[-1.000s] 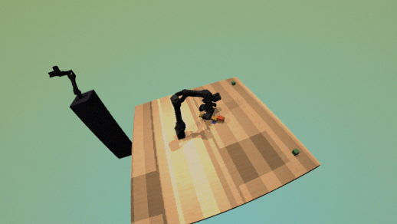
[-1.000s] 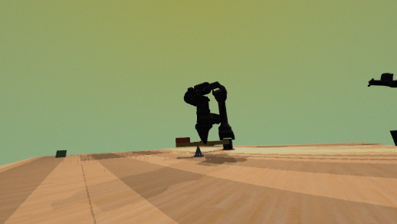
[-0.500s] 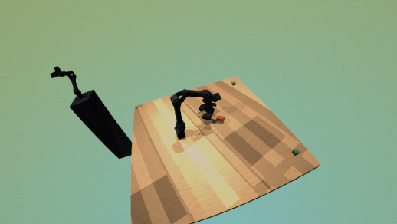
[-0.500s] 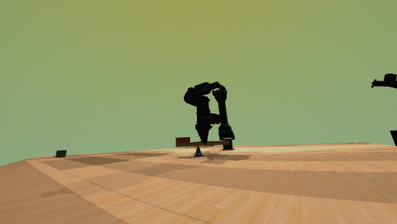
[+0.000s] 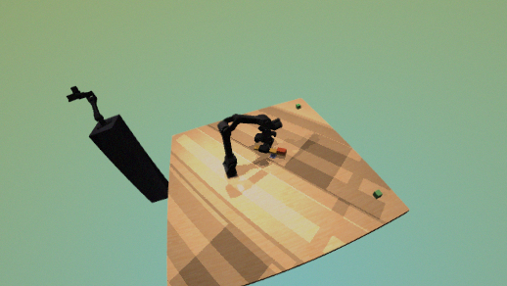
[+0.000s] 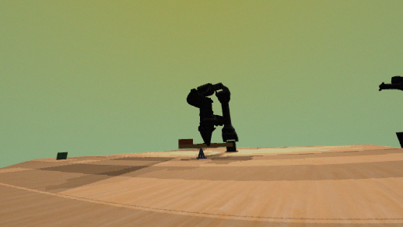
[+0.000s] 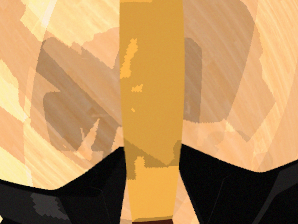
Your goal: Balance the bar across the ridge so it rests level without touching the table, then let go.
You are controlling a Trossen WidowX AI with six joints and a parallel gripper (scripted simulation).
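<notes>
My gripper tip is 3 cm above the ridge, 2 cm to the left of it and 2 cm short of it.
</notes>
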